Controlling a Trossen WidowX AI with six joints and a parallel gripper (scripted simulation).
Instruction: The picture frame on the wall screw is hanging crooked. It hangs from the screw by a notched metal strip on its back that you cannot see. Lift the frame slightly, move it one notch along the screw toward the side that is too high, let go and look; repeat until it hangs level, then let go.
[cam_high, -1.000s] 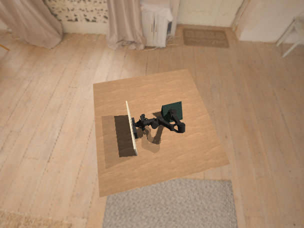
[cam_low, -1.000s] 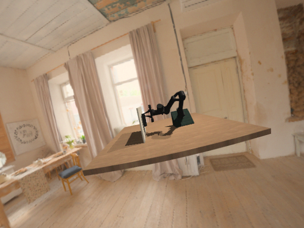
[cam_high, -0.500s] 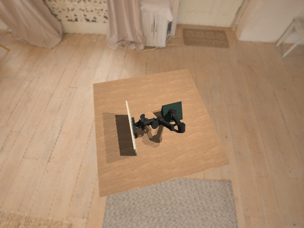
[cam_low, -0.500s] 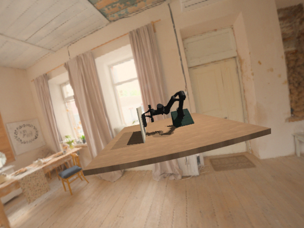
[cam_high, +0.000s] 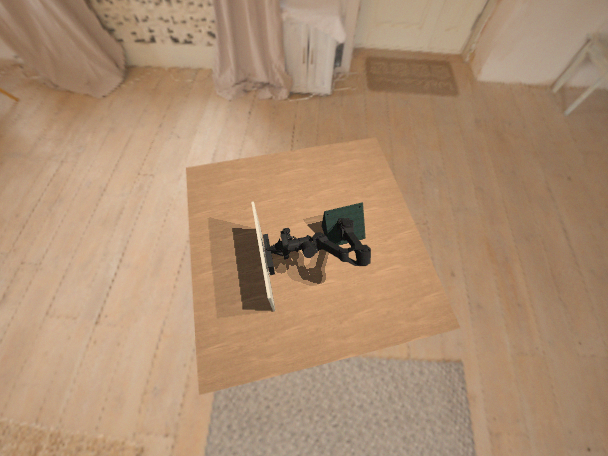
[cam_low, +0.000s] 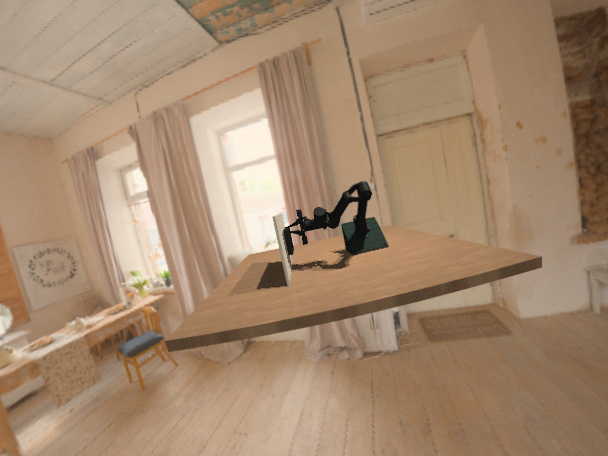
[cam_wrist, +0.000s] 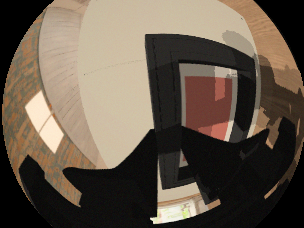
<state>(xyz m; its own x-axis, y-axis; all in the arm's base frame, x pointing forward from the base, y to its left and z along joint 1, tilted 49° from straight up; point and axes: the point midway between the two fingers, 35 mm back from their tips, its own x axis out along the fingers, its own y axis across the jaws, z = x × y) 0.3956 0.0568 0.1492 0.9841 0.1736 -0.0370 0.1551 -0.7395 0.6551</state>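
Now: the picture frame 50 mm below my gripper tip. From my gripper tip the other things lie so: wall panel (60 mm below, 20 mm ahead, 10 mm to the left).
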